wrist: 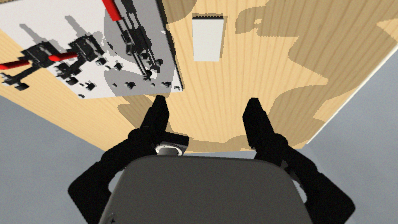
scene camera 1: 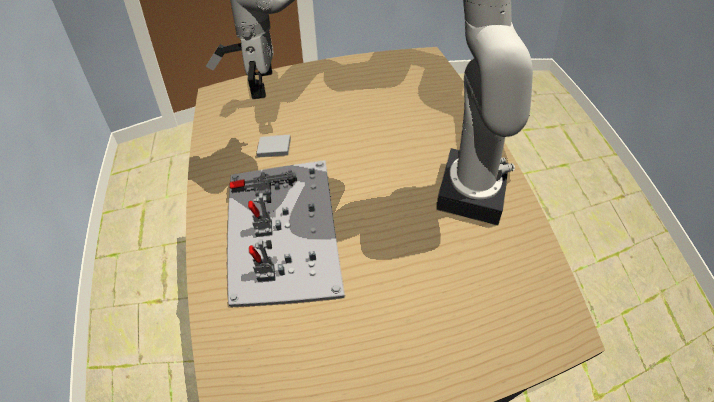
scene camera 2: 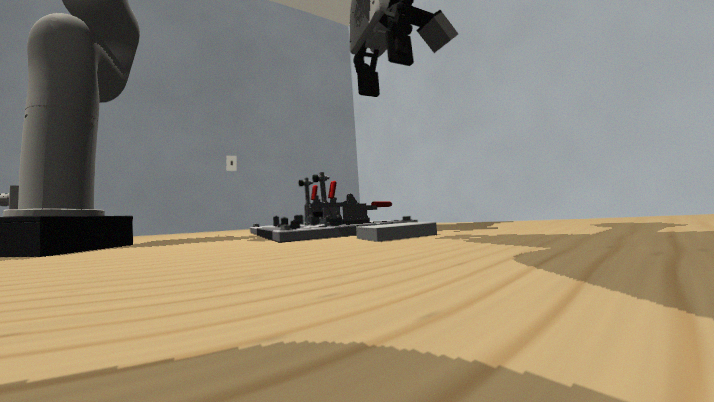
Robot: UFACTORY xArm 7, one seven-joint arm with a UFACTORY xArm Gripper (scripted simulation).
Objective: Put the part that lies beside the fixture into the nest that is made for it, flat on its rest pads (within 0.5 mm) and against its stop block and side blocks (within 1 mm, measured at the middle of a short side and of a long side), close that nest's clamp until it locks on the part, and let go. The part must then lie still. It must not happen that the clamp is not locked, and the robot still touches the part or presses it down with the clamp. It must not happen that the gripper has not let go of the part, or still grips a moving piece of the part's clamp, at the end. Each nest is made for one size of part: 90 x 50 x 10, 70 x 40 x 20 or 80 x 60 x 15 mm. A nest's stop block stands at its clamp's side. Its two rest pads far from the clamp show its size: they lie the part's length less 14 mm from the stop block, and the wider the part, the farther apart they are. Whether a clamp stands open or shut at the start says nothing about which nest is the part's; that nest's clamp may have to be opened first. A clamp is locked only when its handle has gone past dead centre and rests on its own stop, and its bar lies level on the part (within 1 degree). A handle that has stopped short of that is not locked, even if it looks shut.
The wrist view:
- my gripper: 205,106
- grey block part: 207,32
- fixture: 59,30
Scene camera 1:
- my gripper: 262,86
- fixture: 301,286
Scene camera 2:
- my gripper: 383,80
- grey block part: 386,232
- fixture: 306,232
